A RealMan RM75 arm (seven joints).
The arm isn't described. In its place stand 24 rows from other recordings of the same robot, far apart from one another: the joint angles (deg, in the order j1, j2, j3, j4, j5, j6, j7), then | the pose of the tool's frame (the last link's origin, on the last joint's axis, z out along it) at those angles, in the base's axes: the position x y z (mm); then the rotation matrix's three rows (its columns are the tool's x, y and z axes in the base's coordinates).
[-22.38, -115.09, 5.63, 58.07, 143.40, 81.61, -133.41] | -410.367 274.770 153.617; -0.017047 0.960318 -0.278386; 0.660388 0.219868 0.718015; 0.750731 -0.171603 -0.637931
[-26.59, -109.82, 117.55, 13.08, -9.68, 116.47, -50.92] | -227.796 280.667 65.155; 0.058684 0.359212 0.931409; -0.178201 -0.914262 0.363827; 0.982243 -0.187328 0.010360
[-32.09, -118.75, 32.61, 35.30, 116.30, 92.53, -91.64] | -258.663 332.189 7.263; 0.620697 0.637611 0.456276; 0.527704 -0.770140 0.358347; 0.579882 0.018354 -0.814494
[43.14, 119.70, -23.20, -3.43, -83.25, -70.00, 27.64] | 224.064 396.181 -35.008; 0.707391 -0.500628 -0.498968; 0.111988 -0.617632 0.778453; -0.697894 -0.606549 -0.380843
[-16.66, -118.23, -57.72, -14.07, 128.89, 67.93, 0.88] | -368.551 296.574 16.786; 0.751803 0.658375 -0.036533; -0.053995 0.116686 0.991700; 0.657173 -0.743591 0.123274
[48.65, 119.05, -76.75, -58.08, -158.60, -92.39, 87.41] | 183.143 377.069 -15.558; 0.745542 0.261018 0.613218; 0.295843 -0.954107 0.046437; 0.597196 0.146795 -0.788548
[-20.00, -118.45, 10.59, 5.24, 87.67, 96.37, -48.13] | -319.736 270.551 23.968; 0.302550 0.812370 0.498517; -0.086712 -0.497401 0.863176; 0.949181 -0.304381 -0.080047
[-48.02, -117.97, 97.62, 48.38, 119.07, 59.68, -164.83] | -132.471 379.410 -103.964; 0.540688 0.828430 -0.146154; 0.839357 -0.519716 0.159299; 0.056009 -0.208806 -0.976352
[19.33, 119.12, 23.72, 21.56, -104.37, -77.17, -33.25] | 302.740 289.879 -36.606; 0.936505 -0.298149 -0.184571; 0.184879 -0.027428 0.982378; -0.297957 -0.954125 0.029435
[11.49, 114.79, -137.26, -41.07, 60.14, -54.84, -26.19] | 300.096 301.401 -38.162; 0.836106 -0.545588 -0.057091; -0.001607 -0.106508 0.994311; -0.548565 -0.831258 -0.089928
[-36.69, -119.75, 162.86, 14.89, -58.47, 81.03, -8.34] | -193.090 336.724 -66.694; 0.581132 0.462682 0.669486; -0.293472 -0.648158 0.702684; 0.759052 -0.604828 -0.240882
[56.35, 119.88, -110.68, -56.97, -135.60, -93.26, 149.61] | 121.615 309.730 -101.001; 0.673808 -0.289407 0.679873; -0.248072 -0.955304 -0.160794; 0.696020 -0.060313 -0.715485
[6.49, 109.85, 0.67, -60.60, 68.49, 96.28, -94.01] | 405.159 178.419 242.067; 0.694675 -0.717382 0.052818; -0.277247 -0.199269 0.939907; -0.663748 -0.667573 -0.337319
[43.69, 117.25, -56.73, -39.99, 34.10, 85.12, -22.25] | 249.852 359.607 -24.168; 0.155910 -0.956890 0.245058; -0.986536 -0.163250 -0.009802; 0.049385 -0.240231 -0.969459
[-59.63, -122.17, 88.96, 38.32, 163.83, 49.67, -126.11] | -140.327 448.765 -81.518; 0.833669 -0.235286 -0.499637; 0.069724 -0.852624 0.517852; -0.547846 -0.466554 -0.694401
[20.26, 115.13, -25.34, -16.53, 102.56, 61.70, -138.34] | 399.883 315.006 60.283; 0.700494 -0.713611 -0.008285; -0.167300 -0.175489 0.970162; -0.693772 -0.678206 -0.242316
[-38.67, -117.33, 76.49, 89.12, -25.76, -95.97, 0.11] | -137.212 368.813 48.672; 0.468381 0.749372 -0.468039; 0.875889 -0.324324 0.357257; 0.115922 -0.577282 -0.808274
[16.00, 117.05, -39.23, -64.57, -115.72, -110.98, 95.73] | 282.564 256.294 82.376; 0.798191 -0.515178 -0.312223; -0.449299 -0.854370 0.261118; -0.401276 -0.068141 -0.913419
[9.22, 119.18, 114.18, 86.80, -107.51, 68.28, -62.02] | 216.821 329.013 80.521; 0.774471 -0.609126 -0.170761; -0.364168 -0.650003 0.666991; -0.517277 -0.454380 -0.725233
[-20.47, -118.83, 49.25, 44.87, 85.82, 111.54, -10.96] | -223.167 271.619 45.368; 0.428581 -0.441294 0.788402; -0.847476 -0.498852 0.181471; 0.313214 -0.745927 -0.587784
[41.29, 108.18, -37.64, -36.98, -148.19, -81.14, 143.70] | 307.791 384.354 68.958; 0.193139 -0.954469 0.227345; -0.952051 -0.126275 0.278663; -0.237267 -0.270264 -0.933092
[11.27, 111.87, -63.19, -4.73, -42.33, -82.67, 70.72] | 391.179 235.084 35.870; 0.075955 -0.971831 -0.223103; -0.257144 -0.235272 0.937296; -0.963383 -0.013823 -0.267771
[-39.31, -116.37, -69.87, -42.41, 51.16, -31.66, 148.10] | -134.461 398.559 -97.545; 0.897619 -0.275963 0.343692; -0.427765 -0.733431 0.528295; 0.106284 -0.621227 -0.776389
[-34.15, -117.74, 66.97, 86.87, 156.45, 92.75, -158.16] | -187.501 371.858 75.812; 0.588695 0.654464 -0.474463; 0.806353 -0.434156 0.401626; 0.056859 -0.619019 -0.783315
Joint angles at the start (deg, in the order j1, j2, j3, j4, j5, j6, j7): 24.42, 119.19, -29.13, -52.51, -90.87, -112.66, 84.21
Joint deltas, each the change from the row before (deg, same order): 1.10, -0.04, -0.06, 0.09, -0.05, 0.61, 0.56; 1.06, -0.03, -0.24, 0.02, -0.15, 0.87, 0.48; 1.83, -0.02, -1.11, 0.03, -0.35, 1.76, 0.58; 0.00, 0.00, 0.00, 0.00, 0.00, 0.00, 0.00; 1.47, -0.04, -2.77, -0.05, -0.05, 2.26, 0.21; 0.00, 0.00, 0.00, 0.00, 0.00, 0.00, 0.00; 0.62, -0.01, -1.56, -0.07, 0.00, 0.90, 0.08; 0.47, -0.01, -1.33, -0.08, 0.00, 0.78, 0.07; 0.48, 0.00, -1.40, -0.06, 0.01, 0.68, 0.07; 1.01, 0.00, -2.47, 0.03, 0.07, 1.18, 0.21; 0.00, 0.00, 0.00, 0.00, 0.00, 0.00, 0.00; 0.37, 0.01, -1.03, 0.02, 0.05, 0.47, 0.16
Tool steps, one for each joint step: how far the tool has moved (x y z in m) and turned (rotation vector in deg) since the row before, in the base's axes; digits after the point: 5 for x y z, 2 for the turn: -0.00499, 0.00571, -0.00006, -0.22, 0.11, 0.27; -0.00497, 0.00606, -0.00055, -0.19, -0.12, 0.14; -0.00979, 0.01072, -0.00313, -0.57, -0.65, 0.47; 0.00000, 0.00000, 0.00000, 0.00, 0.00, 0.00; -0.01099, 0.00996, -0.00681, -0.99, -1.40, 0.84; 0.00000, 0.00000, 0.00000, 0.00, 0.00, 0.00; -0.00554, 0.00374, -0.00397, -0.67, -0.79, 0.63; -0.00443, 0.00289, -0.00338, -0.54, -0.69, 0.49; -0.00469, 0.00250, -0.00375, -0.65, -0.70, 0.61; -0.00911, 0.00448, -0.00697, -1.25, -1.12, 1.15; 0.00000, 0.00000, 0.00000, 0.00, 0.00, 0.00; -0.00355, 0.00151, -0.00299, -0.58, -0.43, 0.41
